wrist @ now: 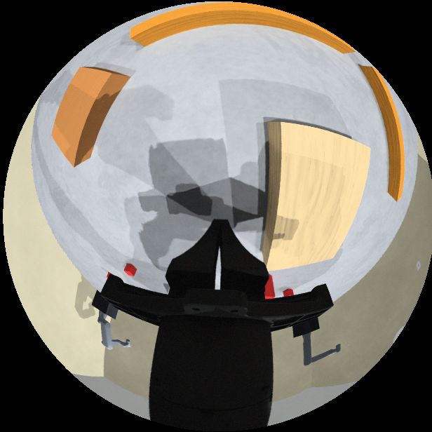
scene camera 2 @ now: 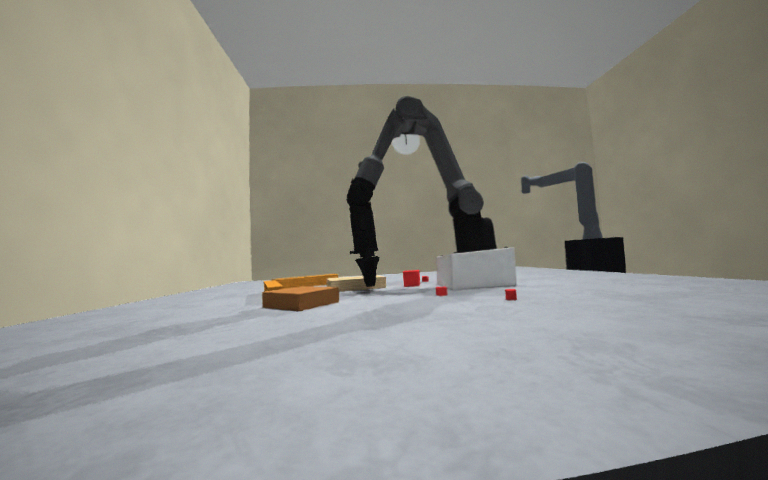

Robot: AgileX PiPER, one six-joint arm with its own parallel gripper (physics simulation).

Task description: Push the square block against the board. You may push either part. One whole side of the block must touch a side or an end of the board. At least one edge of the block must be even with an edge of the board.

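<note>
The orange-brown square block (scene camera 2: 300, 297) (wrist: 82, 107) lies flat, nearest to the scene camera and at the upper left in the wrist view. The pale wooden board (scene camera 2: 342, 283) (wrist: 320, 200) lies flat, right of the fingertips in the wrist view. A wide stretch of table separates block and board. My gripper (scene camera 2: 369, 286) (wrist: 220, 227) is shut and empty, pointing down with its tips low near the table. In the wrist view the tips are beside the board's left side, on the side towards the block, with a small gap showing. The gripper covers part of the board in the scene view.
Two orange strips lie beyond the board: one (scene camera 2: 271, 284) (wrist: 240, 15) at the top of the wrist view, one (scene camera 2: 308, 280) (wrist: 392, 130) at its right. A larger red cube (scene camera 2: 411, 277) (wrist: 269, 287), several small red cubes and a white box (scene camera 2: 481, 268) are near the arm's base.
</note>
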